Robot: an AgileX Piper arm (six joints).
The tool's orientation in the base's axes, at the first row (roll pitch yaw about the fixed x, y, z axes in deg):
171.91, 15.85, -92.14
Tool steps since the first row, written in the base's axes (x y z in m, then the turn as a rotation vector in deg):
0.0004, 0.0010, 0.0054, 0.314, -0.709, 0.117
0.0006, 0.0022, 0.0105, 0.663, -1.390, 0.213
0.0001, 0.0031, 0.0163, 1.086, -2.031, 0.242
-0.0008, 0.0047, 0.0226, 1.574, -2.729, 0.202
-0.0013, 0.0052, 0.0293, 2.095, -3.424, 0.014
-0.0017, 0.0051, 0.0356, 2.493, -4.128, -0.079
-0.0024, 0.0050, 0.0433, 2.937, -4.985, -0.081
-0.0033, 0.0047, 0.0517, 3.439, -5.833, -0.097
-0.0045, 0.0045, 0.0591, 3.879, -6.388, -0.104
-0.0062, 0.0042, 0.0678, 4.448, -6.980, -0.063
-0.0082, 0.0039, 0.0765, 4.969, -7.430, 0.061
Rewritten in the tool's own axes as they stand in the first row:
-0.0025, 0.0003, -0.0049, 0.638, -0.294, -0.348
-0.0050, 0.0008, -0.0095, 1.254, -0.626, -0.672
-0.0074, 0.0021, -0.0147, 1.847, -1.040, -0.932
-0.0107, 0.0038, -0.0201, 2.512, -1.528, -1.150
-0.0130, 0.0052, -0.0263, 3.212, -2.069, -1.230
-0.0146, 0.0065, -0.0323, 3.900, -2.475, -1.387
-0.0165, 0.0082, -0.0395, 4.709, -2.914, -1.679
-0.0185, 0.0103, -0.0475, 5.510, -3.412, -1.963
-0.0203, 0.0125, -0.0545, 6.030, -3.848, -2.167
-0.0223, 0.0153, -0.0626, 6.567, -4.406, -2.443
-0.0243, 0.0185, -0.0707, 6.947, -4.904, -2.753

